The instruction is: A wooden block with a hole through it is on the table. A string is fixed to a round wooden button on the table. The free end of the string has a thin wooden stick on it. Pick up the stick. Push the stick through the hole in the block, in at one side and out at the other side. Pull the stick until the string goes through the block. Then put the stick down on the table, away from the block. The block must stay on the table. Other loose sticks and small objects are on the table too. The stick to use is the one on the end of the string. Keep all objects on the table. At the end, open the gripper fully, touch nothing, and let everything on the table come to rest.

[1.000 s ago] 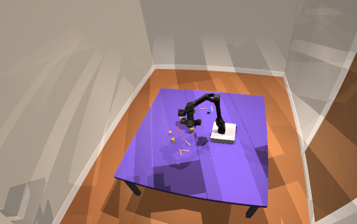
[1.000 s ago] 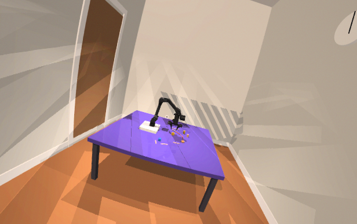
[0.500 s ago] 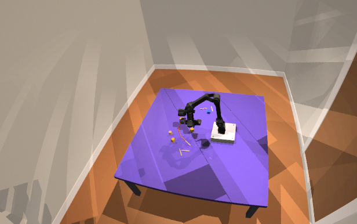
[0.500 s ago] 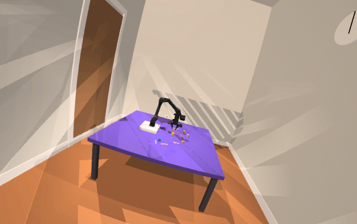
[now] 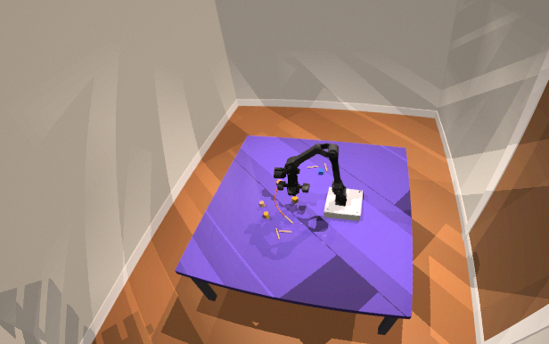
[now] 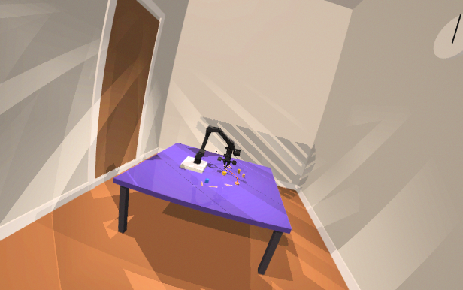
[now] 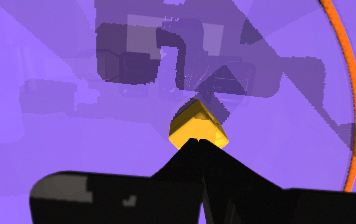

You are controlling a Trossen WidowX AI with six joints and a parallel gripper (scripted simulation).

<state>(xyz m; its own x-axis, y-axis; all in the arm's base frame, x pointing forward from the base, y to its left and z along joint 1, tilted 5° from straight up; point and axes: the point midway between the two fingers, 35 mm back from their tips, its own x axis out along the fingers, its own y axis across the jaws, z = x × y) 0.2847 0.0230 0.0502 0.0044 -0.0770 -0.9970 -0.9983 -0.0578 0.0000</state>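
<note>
My gripper tip is now 1 cm short of the yellow wooden block, 1 cm to the left of it and 4 cm above it. Round my gripper tip: yellow cylinder (14 cm ahead, 15 cm to the left, 4 cm below); then tan cylinder (20 cm ahead, 7 cm to the left, 4 cm below); then thin wooden stick (2 cm ahead, 13 cm to the left, 6 cm below).
</note>
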